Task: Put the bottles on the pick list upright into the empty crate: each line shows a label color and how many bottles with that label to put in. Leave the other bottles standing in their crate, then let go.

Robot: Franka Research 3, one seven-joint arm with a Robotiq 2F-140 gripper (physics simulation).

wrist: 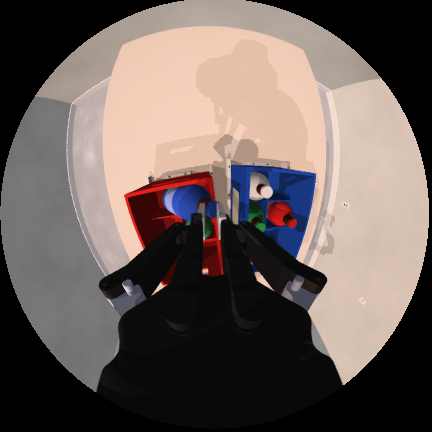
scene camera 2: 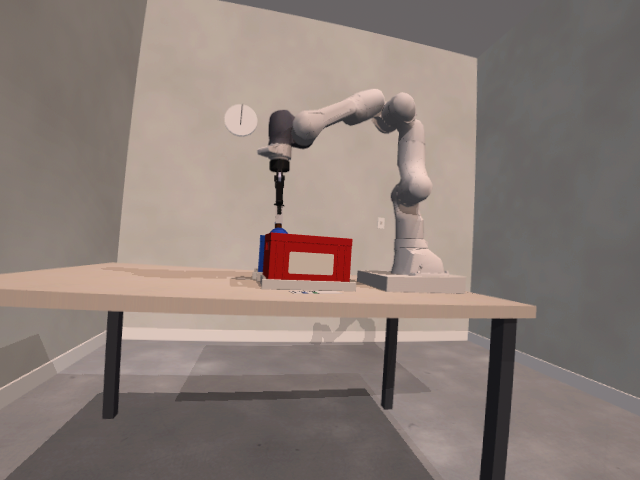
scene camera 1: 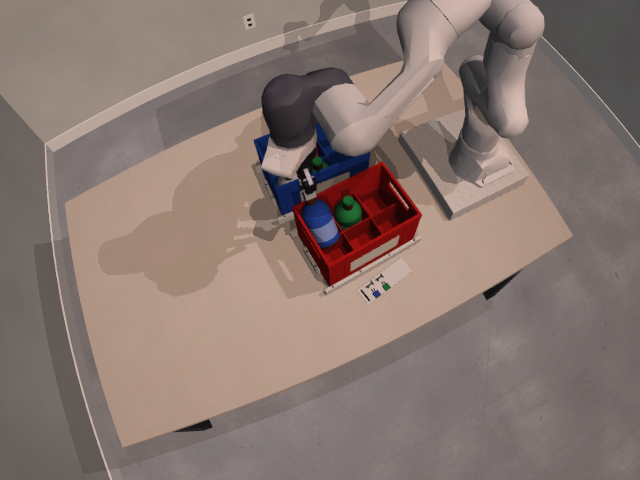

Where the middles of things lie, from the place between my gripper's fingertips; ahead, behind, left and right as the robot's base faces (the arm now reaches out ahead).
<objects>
The blue bottle (scene camera 1: 316,214) is 10 mm behind my hand, 50 mm to the left of it and 70 mm below it. From my hand the other things lie so: pick list (scene camera 1: 399,269) (150 mm behind, 200 mm to the left, 220 mm below).
</objects>
